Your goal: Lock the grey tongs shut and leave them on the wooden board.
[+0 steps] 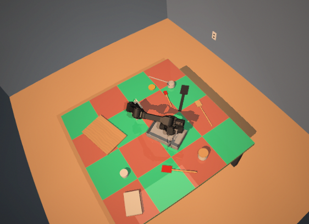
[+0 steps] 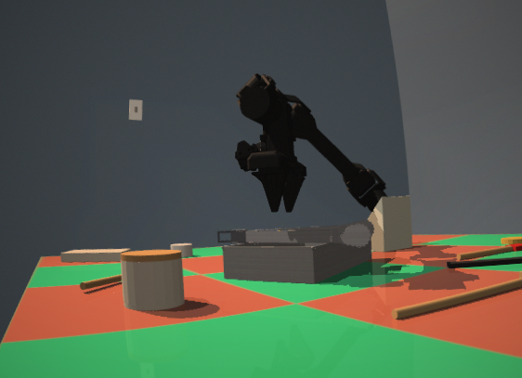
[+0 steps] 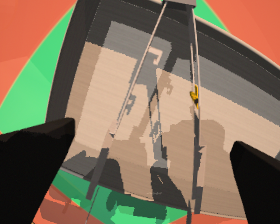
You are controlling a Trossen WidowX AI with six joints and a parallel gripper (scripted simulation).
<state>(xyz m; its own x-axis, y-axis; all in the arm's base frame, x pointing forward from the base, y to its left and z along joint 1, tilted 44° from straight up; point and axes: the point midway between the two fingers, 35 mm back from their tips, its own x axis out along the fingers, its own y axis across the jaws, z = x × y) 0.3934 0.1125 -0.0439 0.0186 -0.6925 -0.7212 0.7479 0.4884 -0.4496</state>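
My gripper tip is now 40 mm above the yellow mark, 30 mm to the left of it and 10 mm past it. Also, from my gripper tip: roasting tin: 90 mm below, 60 mm behind, 20 mm to the right; red spatula: 250 mm ahead, 140 mm to the right, 110 mm below; orange-lidded canister: 270 mm ahead, 120 mm to the left, 80 mm below.
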